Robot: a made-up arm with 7 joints. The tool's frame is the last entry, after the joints. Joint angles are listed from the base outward. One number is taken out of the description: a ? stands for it. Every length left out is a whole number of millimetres.
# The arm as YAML. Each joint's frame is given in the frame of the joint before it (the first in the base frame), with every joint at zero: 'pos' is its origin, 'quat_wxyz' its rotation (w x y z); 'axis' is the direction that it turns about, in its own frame. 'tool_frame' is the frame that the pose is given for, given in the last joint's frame.
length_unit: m
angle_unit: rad
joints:
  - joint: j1
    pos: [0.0, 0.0, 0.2]
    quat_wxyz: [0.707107, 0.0, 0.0, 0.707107]
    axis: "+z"
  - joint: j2
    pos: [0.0, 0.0, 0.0]
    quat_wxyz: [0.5, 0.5, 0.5, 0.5]
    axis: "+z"
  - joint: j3
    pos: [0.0, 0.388, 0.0]
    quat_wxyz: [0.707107, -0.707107, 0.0, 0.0]
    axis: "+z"
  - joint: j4
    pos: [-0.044, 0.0, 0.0]
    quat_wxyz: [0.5, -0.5, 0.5, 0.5]
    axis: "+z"
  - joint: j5
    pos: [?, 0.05, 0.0]
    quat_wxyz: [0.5, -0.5, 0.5, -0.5]
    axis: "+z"
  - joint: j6
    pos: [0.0, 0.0, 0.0]
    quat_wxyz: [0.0, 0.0, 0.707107, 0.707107]
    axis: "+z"
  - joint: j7
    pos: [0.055, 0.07, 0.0]
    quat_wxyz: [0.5, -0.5, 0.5, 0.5]
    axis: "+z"
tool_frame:
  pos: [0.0, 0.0, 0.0]
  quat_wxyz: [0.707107, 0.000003, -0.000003, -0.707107]
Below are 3 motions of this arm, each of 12 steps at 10 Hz.
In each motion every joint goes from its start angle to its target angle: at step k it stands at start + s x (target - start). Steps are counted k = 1, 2, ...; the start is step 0. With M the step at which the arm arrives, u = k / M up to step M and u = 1 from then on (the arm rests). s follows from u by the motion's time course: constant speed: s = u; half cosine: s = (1 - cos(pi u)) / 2; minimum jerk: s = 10 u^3 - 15 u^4 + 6 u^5.
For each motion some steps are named. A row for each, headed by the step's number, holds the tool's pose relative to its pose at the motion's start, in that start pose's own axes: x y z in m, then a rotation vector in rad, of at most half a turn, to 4 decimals.
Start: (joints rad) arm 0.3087 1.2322 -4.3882 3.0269 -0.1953 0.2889 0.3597
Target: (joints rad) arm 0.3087 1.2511 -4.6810 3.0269 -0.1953 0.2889 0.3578
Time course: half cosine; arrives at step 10
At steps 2, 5, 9, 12:
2: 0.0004 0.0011 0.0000 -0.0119 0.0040 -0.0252
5: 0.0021 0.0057 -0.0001 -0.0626 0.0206 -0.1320
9: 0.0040 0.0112 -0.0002 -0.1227 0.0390 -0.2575
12: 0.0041 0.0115 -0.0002 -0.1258 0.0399 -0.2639

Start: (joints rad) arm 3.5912 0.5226 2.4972 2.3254 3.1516 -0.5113 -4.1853
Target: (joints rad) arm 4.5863 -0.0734 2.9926 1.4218 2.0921 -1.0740 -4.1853
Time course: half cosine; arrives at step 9
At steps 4, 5, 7, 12:
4: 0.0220 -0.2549 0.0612 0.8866 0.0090 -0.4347
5: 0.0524 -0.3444 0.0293 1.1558 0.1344 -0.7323
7: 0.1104 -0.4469 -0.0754 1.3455 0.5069 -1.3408
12: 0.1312 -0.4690 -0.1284 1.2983 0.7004 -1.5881

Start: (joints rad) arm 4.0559 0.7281 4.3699 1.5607 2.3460 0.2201 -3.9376
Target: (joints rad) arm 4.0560 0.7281 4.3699 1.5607 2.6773 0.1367 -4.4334
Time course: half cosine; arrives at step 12
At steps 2, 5, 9, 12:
2: 0.0004 -0.0009 -0.0003 0.0008 -0.0073 -0.0115
5: 0.0023 -0.0048 -0.0017 0.0082 -0.0388 -0.0635
9: 0.0066 -0.0108 -0.0037 0.0319 -0.0814 -0.1449
12: 0.0082 -0.0125 -0.0043 0.0416 -0.0920 -0.1692

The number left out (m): 0.221
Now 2 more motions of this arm.
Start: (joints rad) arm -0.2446 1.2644 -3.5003 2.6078 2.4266 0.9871 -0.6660
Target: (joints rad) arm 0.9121 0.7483 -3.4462 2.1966 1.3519 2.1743 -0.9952
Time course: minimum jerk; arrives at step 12
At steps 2, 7, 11, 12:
2: 0.0140 0.0154 -0.0189 -0.0161 -0.0079 -0.0028
7: 0.0066 0.2692 -0.3510 0.0542 -0.2554 0.3542
11: -0.1402 0.3359 -0.4457 0.5234 -0.3407 0.6620
12: -0.1426 0.3364 -0.4464 0.5327 -0.3412 0.6659

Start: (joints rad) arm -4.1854 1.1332 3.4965 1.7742 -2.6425 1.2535 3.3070
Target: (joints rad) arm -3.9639 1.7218 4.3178 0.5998 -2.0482 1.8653 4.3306
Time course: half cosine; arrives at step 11
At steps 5, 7, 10, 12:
5: 0.0634 -0.0847 -0.1199 -0.1952 -0.0835 0.6356
7: 0.1288 -0.1140 -0.2129 -0.2297 -0.1288 0.9170
10: 0.2006 -0.1068 -0.2993 -0.1621 -0.1602 1.1082
12: 0.2059 -0.1048 -0.3051 -0.1524 -0.1620 1.1199

